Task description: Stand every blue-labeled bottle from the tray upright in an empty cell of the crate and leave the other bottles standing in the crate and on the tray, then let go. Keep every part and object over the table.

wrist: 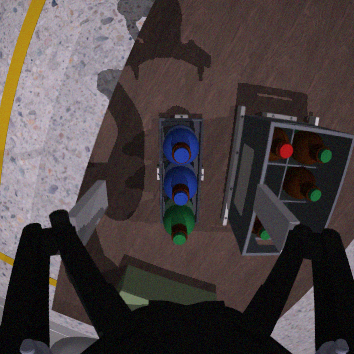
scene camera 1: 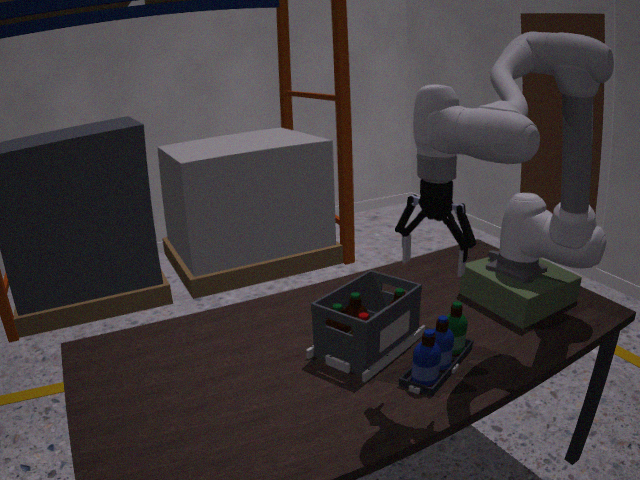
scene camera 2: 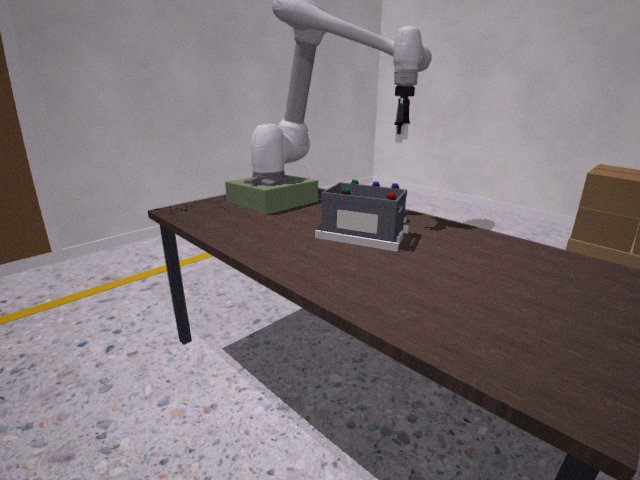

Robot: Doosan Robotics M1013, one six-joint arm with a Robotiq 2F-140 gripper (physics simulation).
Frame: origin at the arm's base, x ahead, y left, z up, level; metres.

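Seen in the pictures: gripper, between the fingertips: (wrist: 181, 195) (scene camera 1: 433, 267) (scene camera 2: 401, 140); arm's base, origin of its link: (scene camera 1: 517, 269) (scene camera 2: 269, 181).
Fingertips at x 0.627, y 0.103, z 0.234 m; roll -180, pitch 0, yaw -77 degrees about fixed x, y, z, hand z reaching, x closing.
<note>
Pixels of each thing's top centre, then the offset from my fingertips to it. "spot": a spot on its surface instead.
- narrow tray, a spot on its surface: (scene camera 1: 439, 385) spot: 0.012 m back, 0.045 m left, 0.329 m down
- green bottle, centre of its top: (wrist: 178, 239) (scene camera 1: 457, 303) 0.180 m back, 0.048 m right, 0.178 m down
- grey crate, centre of its top: (wrist: 259, 198) (scene camera 1: 394, 301) (scene camera 2: 370, 186) 0.046 m back, 0.166 m right, 0.163 m down
- red-capped bottle, centre of its top: (wrist: 286, 150) (scene camera 1: 363, 314) (scene camera 2: 391, 193) 0.051 m ahead, 0.186 m right, 0.175 m down
Two blue bottles, one (scene camera 1: 426, 364) (wrist: 181, 140) at the tray's end away from the base and one (scene camera 1: 444, 345) (wrist: 180, 181) in the middle, stand upright in the narrow tray (scene camera 1: 439, 385) (wrist: 161, 150). A green bottle (scene camera 1: 458, 328) (wrist: 178, 218) stands beside them. The grey crate (scene camera 1: 338, 335) (scene camera 2: 329, 219) (wrist: 250, 202) holds a red-capped bottle (scene camera 1: 363, 315) (scene camera 2: 391, 196) (wrist: 286, 151) and several green-capped brown ones. In the wrist view its middle cell nearest the tray looks empty; a finger hides part of the crate. My gripper (scene camera 1: 433, 256) (scene camera 2: 401, 135) (wrist: 181, 195) is open, empty, high above the table.
The green base block (scene camera 1: 522, 294) (scene camera 2: 271, 196) (wrist: 165, 285) carries the arm beside the crate and tray. White strips (scene camera 1: 390, 356) (scene camera 2: 356, 239) edge the crate's foot. The table's long edge (scene camera 1: 496, 405) runs near the tray. Large boxes stand beyond the table.
</note>
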